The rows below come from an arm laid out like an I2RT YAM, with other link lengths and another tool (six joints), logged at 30 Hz.
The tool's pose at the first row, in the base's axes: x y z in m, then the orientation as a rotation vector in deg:
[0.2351, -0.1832, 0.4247, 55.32, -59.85, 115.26]
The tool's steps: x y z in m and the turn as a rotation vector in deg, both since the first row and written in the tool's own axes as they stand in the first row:
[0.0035, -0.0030, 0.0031, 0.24, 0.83, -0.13]
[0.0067, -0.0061, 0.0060, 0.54, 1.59, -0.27]
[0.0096, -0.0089, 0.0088, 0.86, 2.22, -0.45]
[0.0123, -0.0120, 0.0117, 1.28, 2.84, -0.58]
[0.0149, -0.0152, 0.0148, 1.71, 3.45, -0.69]
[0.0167, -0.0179, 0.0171, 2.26, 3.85, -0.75]
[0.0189, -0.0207, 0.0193, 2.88, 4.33, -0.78]
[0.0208, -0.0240, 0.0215, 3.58, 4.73, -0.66]
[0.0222, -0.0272, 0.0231, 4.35, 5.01, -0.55]
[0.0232, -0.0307, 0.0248, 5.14, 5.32, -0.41]
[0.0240, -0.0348, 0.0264, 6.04, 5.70, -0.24]
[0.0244, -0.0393, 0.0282, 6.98, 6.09, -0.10]
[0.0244, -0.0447, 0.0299, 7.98, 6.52, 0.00]
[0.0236, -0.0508, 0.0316, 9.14, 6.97, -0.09]
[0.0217, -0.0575, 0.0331, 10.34, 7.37, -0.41]
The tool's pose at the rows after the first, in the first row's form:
[0.2367, -0.1837, 0.4300, 54.58, -59.10, 115.56]
[0.2385, -0.1841, 0.4350, 53.94, -58.32, 115.86]
[0.2401, -0.1846, 0.4396, 53.48, -57.57, 116.11]
[0.2421, -0.1851, 0.4442, 53.05, -56.76, 116.46]
[0.2443, -0.1857, 0.4488, 52.64, -55.97, 116.83]
[0.2463, -0.1861, 0.4522, 52.50, -55.20, 117.26]
[0.2481, -0.1862, 0.4560, 52.29, -54.35, 117.78]
[0.2505, -0.1862, 0.4597, 52.16, -53.57, 118.45]
[0.2528, -0.1858, 0.4627, 52.20, -52.77, 119.13]
[0.2557, -0.1854, 0.4655, 52.20, -51.95, 119.85]
[0.2591, -0.1848, 0.4684, 52.16, -51.01, 120.69]
[0.2631, -0.1842, 0.4711, 52.14, -49.99, 121.52]
[0.2679, -0.1832, 0.4738, 52.12, -48.87, 122.36]
[0.2738, -0.1820, 0.4761, 52.21, -47.45, 123.14]
[0.2806, -0.1806, 0.4776, 52.45, -45.87, 123.73]

